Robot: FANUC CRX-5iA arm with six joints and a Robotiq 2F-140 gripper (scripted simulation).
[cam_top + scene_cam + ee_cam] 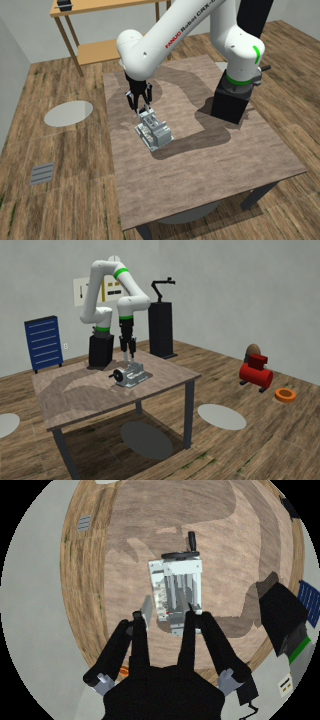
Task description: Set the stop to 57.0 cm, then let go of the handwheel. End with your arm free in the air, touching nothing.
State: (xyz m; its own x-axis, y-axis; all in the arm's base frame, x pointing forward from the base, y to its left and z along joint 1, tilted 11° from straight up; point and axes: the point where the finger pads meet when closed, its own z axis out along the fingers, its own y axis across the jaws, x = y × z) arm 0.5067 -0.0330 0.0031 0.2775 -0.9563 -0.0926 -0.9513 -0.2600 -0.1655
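My gripper is now 4 cm past the black handwheel, 11 cm to the left of it and 11 cm above it.
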